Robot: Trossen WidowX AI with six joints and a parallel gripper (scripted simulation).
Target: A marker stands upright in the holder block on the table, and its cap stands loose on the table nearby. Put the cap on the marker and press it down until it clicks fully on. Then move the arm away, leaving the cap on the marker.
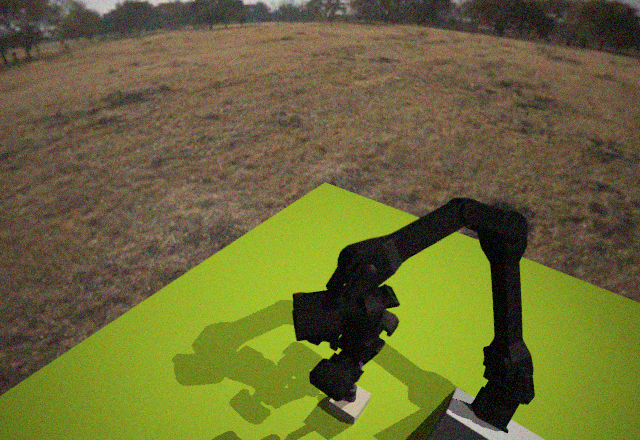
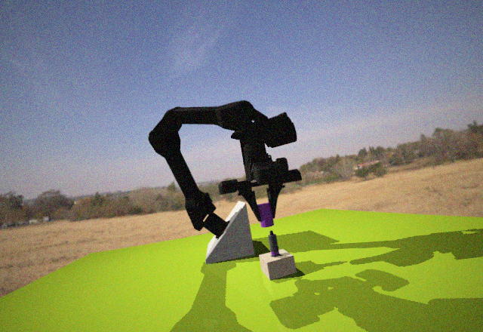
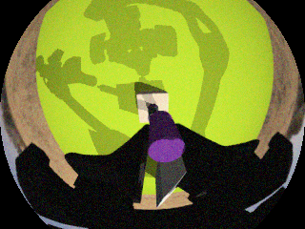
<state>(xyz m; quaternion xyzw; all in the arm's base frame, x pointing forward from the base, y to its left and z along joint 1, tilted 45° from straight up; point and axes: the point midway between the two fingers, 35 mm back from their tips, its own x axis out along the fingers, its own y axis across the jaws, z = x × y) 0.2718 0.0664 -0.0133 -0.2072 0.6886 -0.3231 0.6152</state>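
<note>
The beige holder block is 10 mm behind my gripper tip, 10 mm to the left of it and 100 mm below it. From my gripper tip the other things lie so: purple marker cap: 10 mm above.
</note>
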